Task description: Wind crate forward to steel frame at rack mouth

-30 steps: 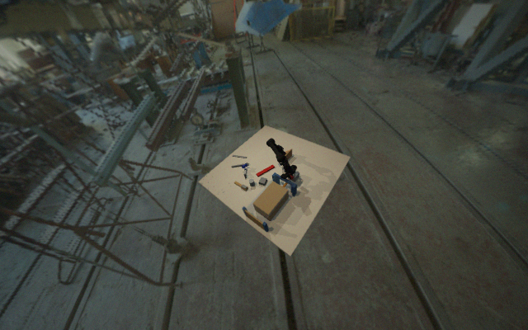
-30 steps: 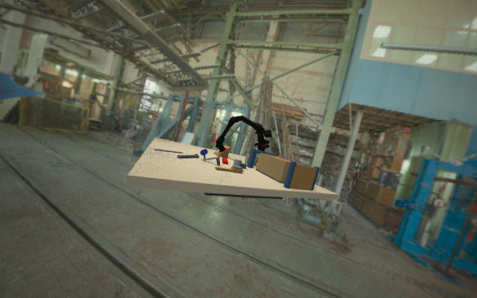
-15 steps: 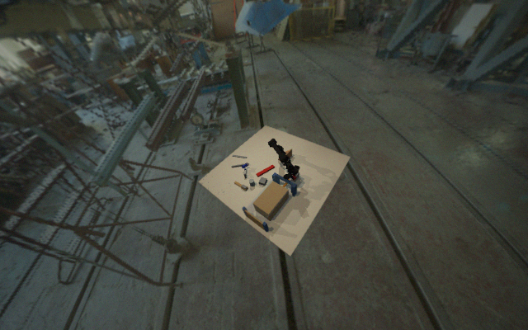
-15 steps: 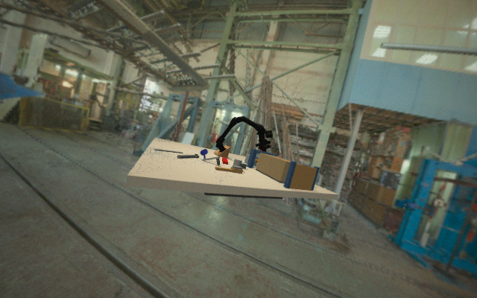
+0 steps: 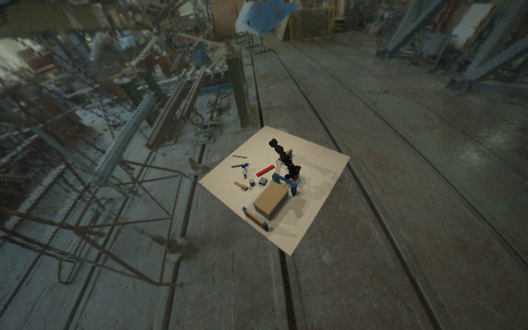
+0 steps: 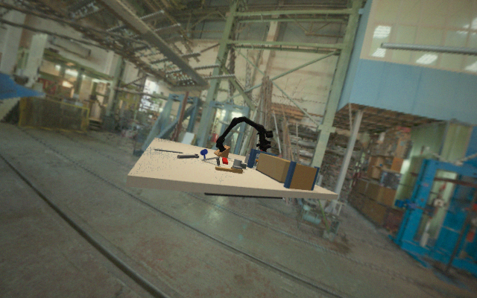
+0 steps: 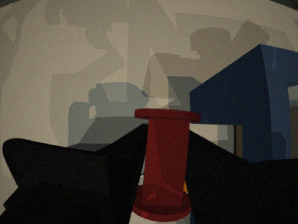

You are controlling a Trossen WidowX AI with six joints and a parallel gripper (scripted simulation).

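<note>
The winch handle is 40 mm to the right of my gripper tip, 30 mm below it and 30 mm behind it. From my gripper tip the other things lie so: red knob 20 mm to the right; blue steel frame 80 mm to the right, 70 mm ahead, 30 mm below; grey winch 100 mm below, 100 mm behind, 80 mm to the right.
</note>
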